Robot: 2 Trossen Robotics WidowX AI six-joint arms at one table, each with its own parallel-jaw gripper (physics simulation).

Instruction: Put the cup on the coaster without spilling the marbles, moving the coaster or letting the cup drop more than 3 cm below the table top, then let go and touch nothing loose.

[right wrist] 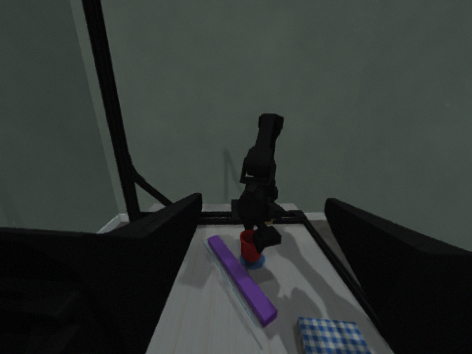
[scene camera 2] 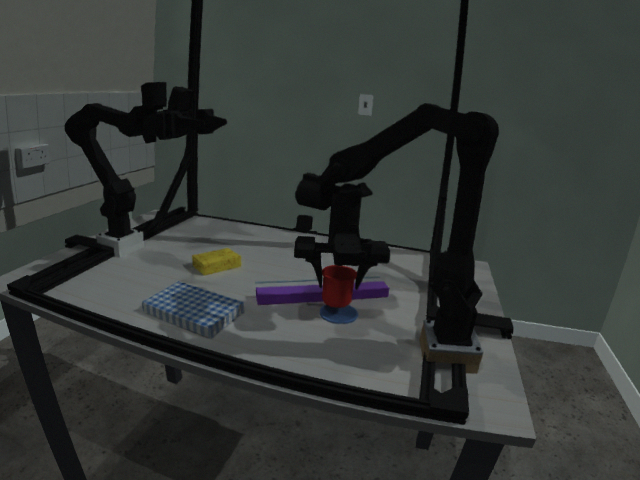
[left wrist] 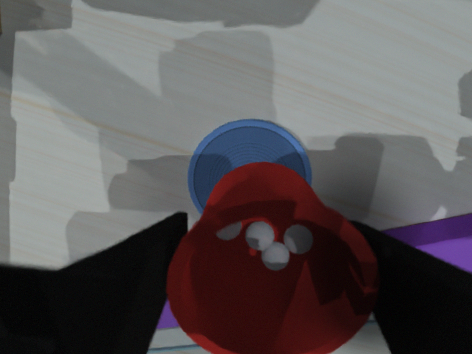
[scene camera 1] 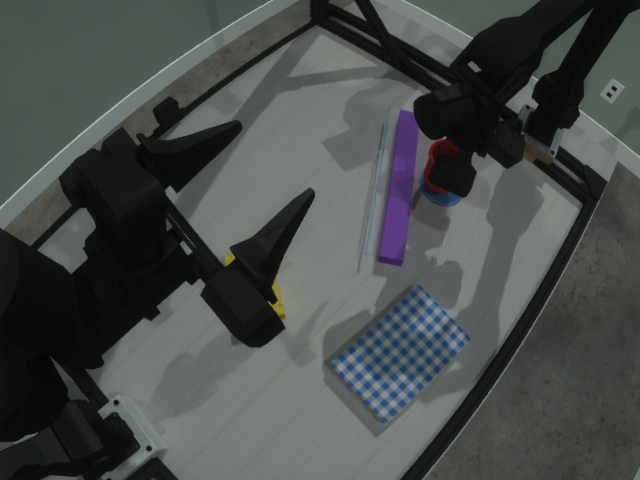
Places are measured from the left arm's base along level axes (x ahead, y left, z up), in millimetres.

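Where they show: left gripper, fingertip midpoint: point(right wrist: 254, 244) point(scene camera 2: 338, 288) point(left wrist: 266, 226); right gripper, fingertip midpoint: point(right wrist: 262, 201) point(scene camera 2: 215, 122) point(scene camera 1: 274, 155); left arm's base, origin of the base link: point(scene camera 2: 452, 335) point(scene camera 1: 539, 129); right arm's base, origin of the base link: point(scene camera 2: 119, 233) point(scene camera 1: 112, 441).
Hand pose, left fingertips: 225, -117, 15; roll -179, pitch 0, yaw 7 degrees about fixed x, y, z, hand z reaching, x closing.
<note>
Each offset is from my left fingertips to the top centre of the thing, as dx, dy, dz. "spot": to the spot under its first point.
The red cup {+2, -10, +31} point(scene camera 1: 439, 149) point(scene camera 2: 337, 289) point(left wrist: 225, 310) point(right wrist: 248, 245) is upright in my left gripper point(scene camera 2: 339, 287) point(left wrist: 266, 226), which is shut on it from both sides. Several pale marbles {+13, -30, -14} point(left wrist: 275, 256) lie inside the cup. The blue coaster {-6, -2, -59} point(scene camera 1: 439, 199) point(scene camera 2: 349, 314) point(left wrist: 240, 142) point(right wrist: 253, 264) lies flat below. The cup's bottom is a little above it and partly over it; in the left wrist view the coaster's far part shows beyond the cup. My right gripper point(scene camera 1: 275, 157) is open and empty, high above the table, far from the cup.
A long purple bar {+38, -79, -36} point(scene camera 1: 400, 191) point(scene camera 2: 289, 294) point(left wrist: 450, 250) point(right wrist: 242, 282) lies close beside the coaster, with a thin clear strip {spot: +68, -98, -36} point(scene camera 1: 378, 180) along its other side. A blue-checked block {+293, +78, -38} point(scene camera 1: 400, 351) point(scene camera 2: 191, 304) point(right wrist: 332, 335) and a yellow sponge {+328, -162, -32} point(scene camera 1: 279, 299) point(scene camera 2: 217, 261) lie farther off.
</note>
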